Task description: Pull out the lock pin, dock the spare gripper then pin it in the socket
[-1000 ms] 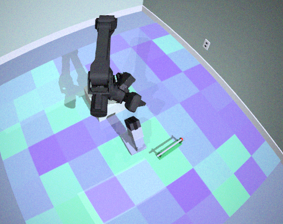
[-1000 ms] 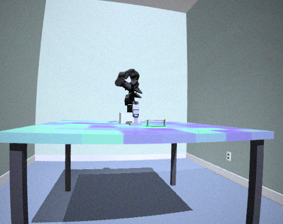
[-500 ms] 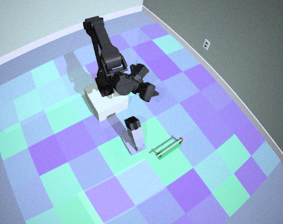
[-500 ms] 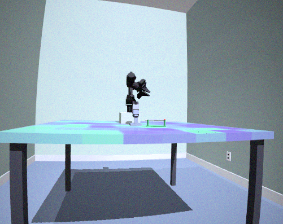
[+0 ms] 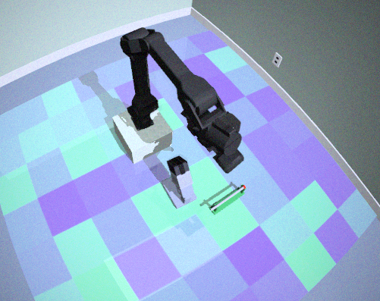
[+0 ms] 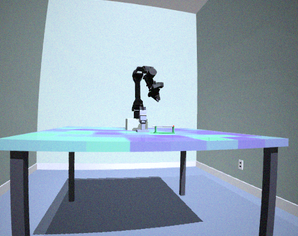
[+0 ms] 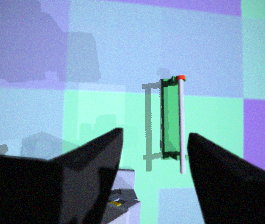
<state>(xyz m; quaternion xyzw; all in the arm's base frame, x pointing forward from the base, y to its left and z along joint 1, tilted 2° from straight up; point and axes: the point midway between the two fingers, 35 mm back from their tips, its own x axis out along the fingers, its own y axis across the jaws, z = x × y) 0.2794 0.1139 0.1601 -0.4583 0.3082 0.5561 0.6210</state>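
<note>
Now: the green rack 200 mm below my gripper tip, 80 mm ahead of it and 20 mm to the left of it. Round my gripper tip: spare gripper: 110 mm to the right, 100 mm below, 30 mm behind; then grey mount: 170 mm below, 110 mm to the right, 10 mm behind.
</note>
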